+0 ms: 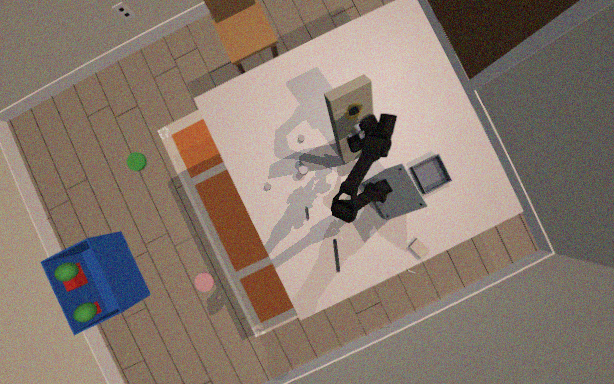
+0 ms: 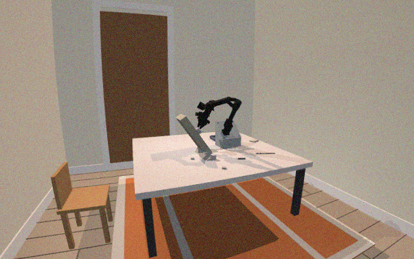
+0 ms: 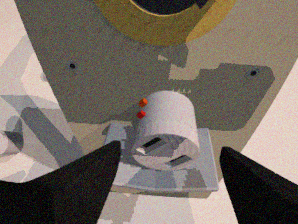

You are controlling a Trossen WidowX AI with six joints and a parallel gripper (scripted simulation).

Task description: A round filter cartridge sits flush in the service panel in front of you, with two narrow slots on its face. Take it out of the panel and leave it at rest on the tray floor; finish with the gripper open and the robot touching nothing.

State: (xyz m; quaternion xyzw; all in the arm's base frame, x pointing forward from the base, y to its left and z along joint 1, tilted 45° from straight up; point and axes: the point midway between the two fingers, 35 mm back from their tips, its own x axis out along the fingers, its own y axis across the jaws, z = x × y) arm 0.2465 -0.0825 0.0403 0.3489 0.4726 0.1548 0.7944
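Right now the round filter cartridge is 2 cm below my gripper tip and 1 cm ahead of it. From my gripper tip the other things lie so: service panel (5 cm ahead, 4 cm below); small pale block (64 cm behind, 19 cm below); grey tray (35 cm behind, 25 cm to the right, 19 cm below).
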